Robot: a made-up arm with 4 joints. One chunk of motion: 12 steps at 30 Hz.
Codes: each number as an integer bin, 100 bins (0 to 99) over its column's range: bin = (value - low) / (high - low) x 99, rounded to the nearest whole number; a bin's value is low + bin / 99 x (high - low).
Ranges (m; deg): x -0.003..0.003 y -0.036..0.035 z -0.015..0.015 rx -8..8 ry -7.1..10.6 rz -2.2..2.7
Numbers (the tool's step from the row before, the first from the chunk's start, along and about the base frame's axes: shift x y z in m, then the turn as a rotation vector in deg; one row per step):
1: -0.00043 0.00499 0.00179 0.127 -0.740 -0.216
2: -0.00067 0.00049 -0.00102 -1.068 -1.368 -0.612
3: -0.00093 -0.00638 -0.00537 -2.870 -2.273 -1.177
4: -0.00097 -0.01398 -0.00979 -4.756 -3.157 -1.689
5: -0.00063 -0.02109 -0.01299 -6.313 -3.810 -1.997
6: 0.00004 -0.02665 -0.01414 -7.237 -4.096 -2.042
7: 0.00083 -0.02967 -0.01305 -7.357 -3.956 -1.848
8: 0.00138 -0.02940 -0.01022 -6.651 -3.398 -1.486
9: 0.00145 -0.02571 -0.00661 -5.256 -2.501 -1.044
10: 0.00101 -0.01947 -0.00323 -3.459 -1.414 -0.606
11: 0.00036 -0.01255 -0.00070 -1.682 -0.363 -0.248
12: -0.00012 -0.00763 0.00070 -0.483 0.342 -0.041
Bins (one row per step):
1: 42 57 55 50 36 40
2: 38 51 46 43 32 32
3: 34 41 32 32 27 21
4: 33 31 17 20 22 10
5: 39 21 7 10 18 4
6: 50 13 3 5 17 3
7: 63 9 6 4 18 7
8: 72 9 16 8 21 14
9: 73 14 28 17 26 23
10: 66 23 39 28 32 32
11: 55 33 47 39 38 39
12: 48 40 52 47 42 44

